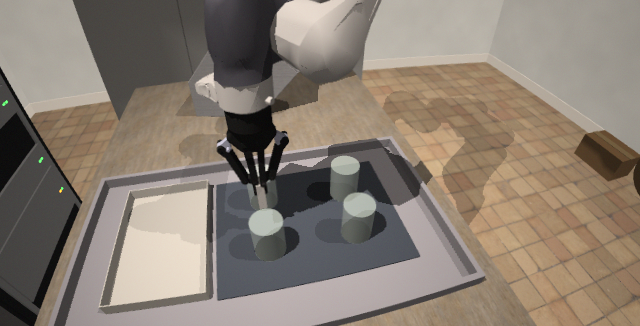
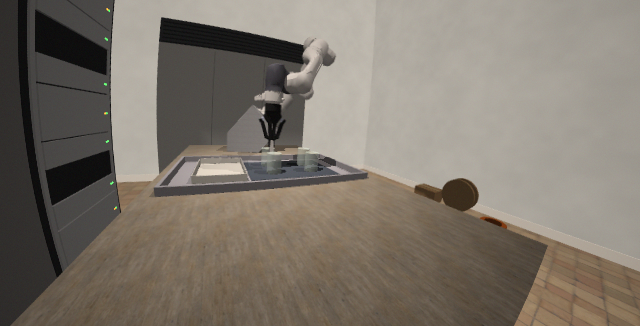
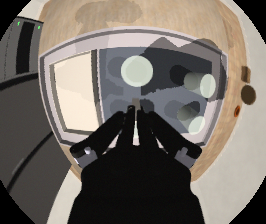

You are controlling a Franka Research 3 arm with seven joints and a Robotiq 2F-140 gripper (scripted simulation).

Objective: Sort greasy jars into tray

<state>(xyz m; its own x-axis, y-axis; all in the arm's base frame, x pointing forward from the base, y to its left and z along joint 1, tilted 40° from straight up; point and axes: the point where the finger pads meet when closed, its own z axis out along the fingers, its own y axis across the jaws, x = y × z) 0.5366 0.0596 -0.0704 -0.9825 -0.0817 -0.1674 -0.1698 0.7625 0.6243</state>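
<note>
My gripper is now 2 cm short of the rimmed steel table top, 1 cm to the left of it and 11 cm above it. The rest, counted from my hand: dark drying mat: 2 cm behind, 9 cm to the left, 11 cm below; then cream tray: 4 cm ahead, 22 cm to the right, 10 cm below.
</note>
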